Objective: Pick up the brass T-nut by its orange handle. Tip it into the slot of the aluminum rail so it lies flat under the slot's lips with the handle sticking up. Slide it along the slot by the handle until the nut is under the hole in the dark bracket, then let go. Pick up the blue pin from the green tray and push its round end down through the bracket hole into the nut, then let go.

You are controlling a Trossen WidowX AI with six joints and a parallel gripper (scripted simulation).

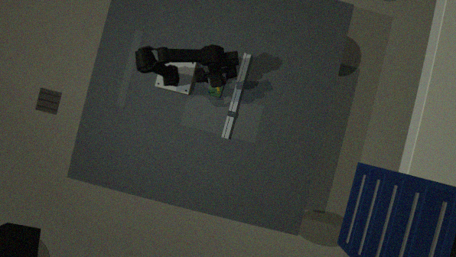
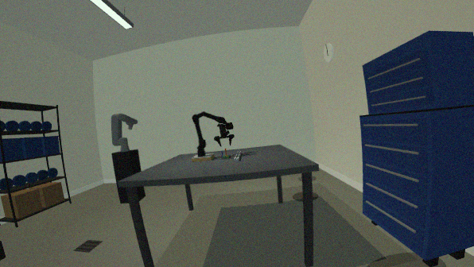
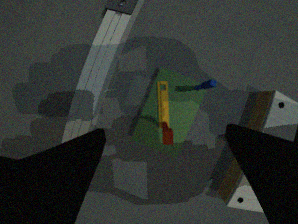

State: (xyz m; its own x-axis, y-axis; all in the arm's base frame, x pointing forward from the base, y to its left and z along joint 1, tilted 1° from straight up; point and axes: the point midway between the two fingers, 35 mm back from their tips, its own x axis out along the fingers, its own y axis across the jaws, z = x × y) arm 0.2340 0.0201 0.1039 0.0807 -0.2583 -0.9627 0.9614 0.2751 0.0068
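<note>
Right now the brass T-nut is 60 mm below my gripper tip and 20 mm to the right of it. Also, from my gripper tip: blue pin (80 mm below, 50 mm to the right, 40 mm behind); then green tray (100 mm below, 30 mm to the right, 20 mm behind).
</note>
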